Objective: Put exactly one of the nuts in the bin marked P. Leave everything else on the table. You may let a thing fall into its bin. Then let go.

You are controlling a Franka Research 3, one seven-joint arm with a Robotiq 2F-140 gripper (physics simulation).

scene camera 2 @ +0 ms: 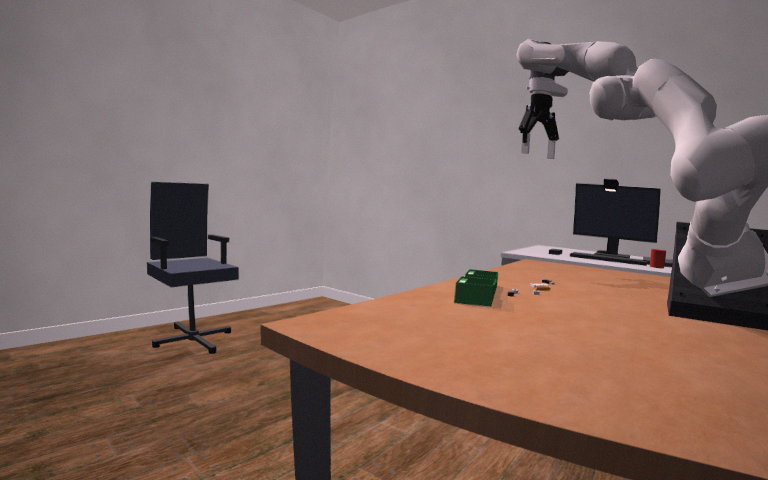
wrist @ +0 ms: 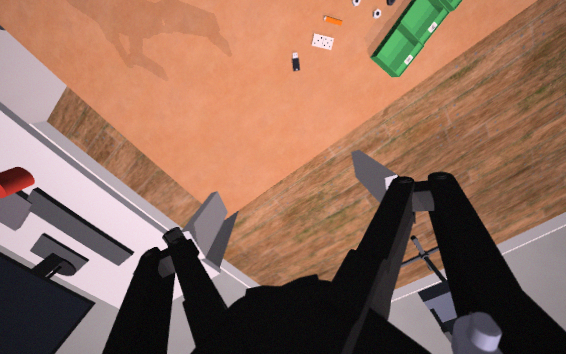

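My gripper [scene camera 2: 538,150] [wrist: 285,184] is open and empty, high above the table [scene camera 2: 509,362] [wrist: 225,125]. One small silvery nut [scene camera 2: 514,290] [wrist: 377,13] lies near the bins. Another nut [scene camera 2: 536,292] [wrist: 356,2] lies farther from them, at the top edge of the wrist view. A row of green bins [scene camera 2: 474,291] [wrist: 396,60] stands near the table edge, cut off at the top of the wrist view. Their white labels are too small to read, so I cannot tell which bin is P.
A black USB stick [scene camera 2: 547,281] [wrist: 296,62], a white domino [scene camera 2: 539,284] [wrist: 323,41], an orange item [scene camera 2: 542,288] [wrist: 333,21] and a dark item [scene camera 2: 510,293] [wrist: 391,1] lie on the table. A monitor [scene camera 2: 616,212] and red cup [scene camera 2: 657,258] [wrist: 16,180] stand on a side desk.
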